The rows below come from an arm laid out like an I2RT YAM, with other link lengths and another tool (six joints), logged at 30 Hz.
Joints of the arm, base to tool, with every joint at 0 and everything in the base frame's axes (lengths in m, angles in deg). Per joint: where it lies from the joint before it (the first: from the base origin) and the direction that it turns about. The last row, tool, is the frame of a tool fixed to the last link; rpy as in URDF.
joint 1: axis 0 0 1 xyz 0.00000 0.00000 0.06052
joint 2: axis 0 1 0 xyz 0.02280 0.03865 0.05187
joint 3: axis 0 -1 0 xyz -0.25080 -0.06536 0.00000
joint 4: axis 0 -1 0 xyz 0.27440 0.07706 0.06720
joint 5: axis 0 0 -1 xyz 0.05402 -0.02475 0.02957
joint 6: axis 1 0 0 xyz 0.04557 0.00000 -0.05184
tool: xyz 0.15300 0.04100 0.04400 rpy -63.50 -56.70 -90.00
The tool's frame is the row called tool.
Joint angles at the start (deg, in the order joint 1, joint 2, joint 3, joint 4, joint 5, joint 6): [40.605, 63.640, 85.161, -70.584, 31.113, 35.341]
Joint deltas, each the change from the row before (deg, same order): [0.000, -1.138, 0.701, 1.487, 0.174, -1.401]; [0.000, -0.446, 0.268, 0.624, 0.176, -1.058]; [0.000, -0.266, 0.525, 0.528, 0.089, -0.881]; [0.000, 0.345, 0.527, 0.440, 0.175, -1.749]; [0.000, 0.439, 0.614, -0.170, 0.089, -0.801]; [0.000, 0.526, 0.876, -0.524, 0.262, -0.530]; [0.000, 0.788, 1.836, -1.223, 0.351, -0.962]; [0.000, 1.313, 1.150, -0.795, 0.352, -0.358]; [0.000, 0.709, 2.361, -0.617, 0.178, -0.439]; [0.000, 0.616, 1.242, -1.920, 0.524, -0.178]
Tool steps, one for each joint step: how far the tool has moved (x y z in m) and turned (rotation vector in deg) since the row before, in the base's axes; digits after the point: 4 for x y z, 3 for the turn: [-0.0015, -0.0003, 0.0151, 0.979, -2.585, 0.764]; [-0.0007, -0.0001, 0.0059, -0.067, -1.094, 0.515]; [-0.0005, 0.0002, 0.0066, 0.100, -1.045, 0.455]; [0.0012, 0.0023, 0.0028, -1.112, -0.564, 0.883]; [0.0007, 0.0011, 0.0012, -0.698, -0.050, 0.394]; [0.0005, 0.0000, 0.0018, -0.682, 0.014, 0.111]; [-0.0005, -0.0007, 0.0048, -1.083, -0.021, 0.294]; [0.0029, 0.0015, -0.0012, -1.099, 0.574, -0.049]; [-0.0001, -0.0003, 0.0108, 0.222, -0.859, 0.123]; [-0.0015, -0.0032, -0.0004, -1.261, 0.752, -0.279]
